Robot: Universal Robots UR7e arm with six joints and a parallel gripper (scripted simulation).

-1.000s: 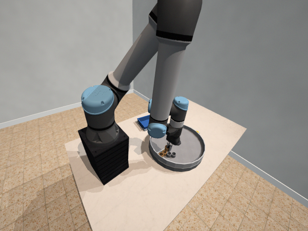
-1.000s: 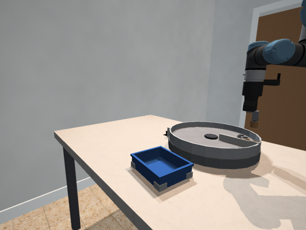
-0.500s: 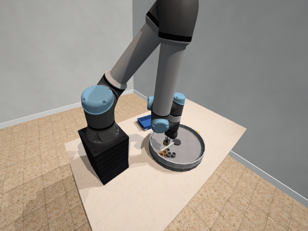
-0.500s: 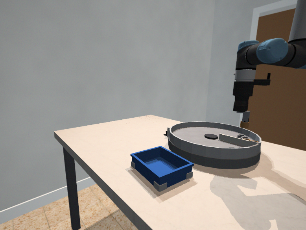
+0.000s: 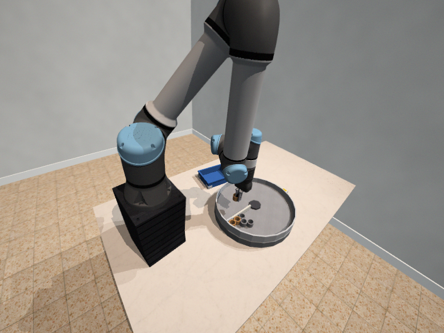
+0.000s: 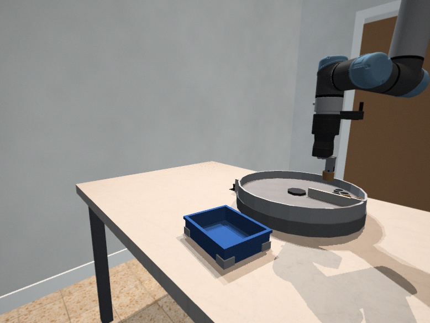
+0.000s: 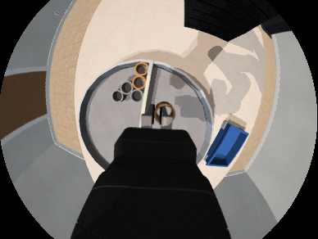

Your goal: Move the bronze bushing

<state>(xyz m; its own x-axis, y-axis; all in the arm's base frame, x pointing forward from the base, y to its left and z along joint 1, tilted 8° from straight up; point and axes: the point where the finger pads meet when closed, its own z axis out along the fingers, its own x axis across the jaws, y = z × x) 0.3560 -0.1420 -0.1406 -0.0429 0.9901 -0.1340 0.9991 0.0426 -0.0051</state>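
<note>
The blue crate lies 15 cm ahead of my hand, 31 cm to the left of it and 13 cm below it. The rest, counted from my hand: round grey turntable 11 cm ahead, 4 cm to the right, 10 cm below.
</note>
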